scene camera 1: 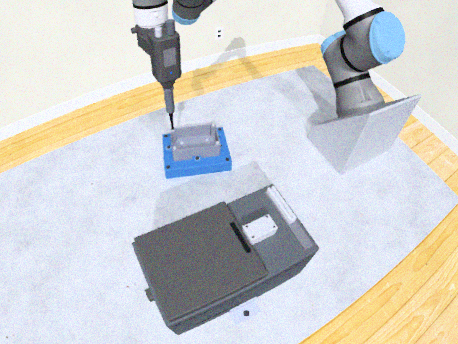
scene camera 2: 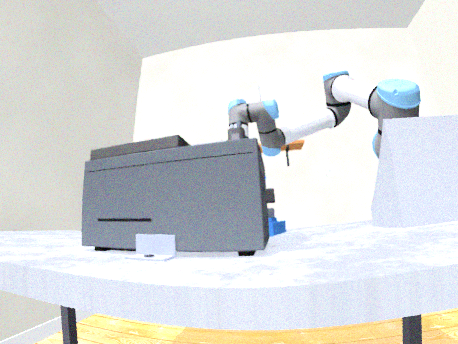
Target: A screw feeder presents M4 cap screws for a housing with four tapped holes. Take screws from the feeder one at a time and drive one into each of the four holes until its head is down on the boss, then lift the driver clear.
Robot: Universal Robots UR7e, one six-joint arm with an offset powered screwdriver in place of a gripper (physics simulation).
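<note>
The grey open-topped housing sits on a blue fixture block in scene camera 1. My screwdriver points down, its thin dark bit tip at the housing's back left corner. Whether the tip touches a screw or a boss, and whether it carries a screw, is too small to tell. The holes in the corners are not clear. The large dark grey feeder stands apart from the housing, with a white block with small dark dots in its open section. In scene camera 2 the feeder hides the driver's tip.
A pale angled panel stands by the arm's base. A small pale bracket with a dark spot lies beside the feeder's outer side. An orange piece shows behind the arm in scene camera 2.
</note>
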